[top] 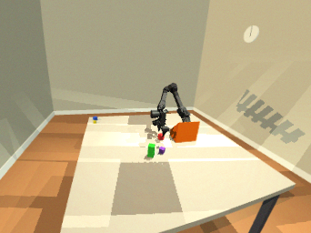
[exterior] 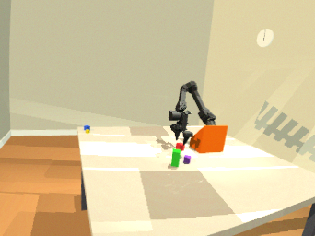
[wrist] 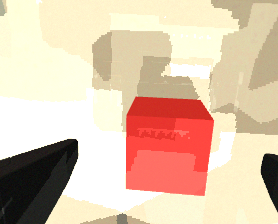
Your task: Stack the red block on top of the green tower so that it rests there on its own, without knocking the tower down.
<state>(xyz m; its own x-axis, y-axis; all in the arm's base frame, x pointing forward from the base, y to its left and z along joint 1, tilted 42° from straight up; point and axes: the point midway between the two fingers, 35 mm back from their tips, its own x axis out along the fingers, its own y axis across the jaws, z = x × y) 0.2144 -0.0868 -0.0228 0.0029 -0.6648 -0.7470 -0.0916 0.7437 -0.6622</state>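
Now: gripper tip 3 cm above the red block. From my gripper tip the other things lie so: purple cube (5 cm ahead, 19 cm to the left, 3 cm below).
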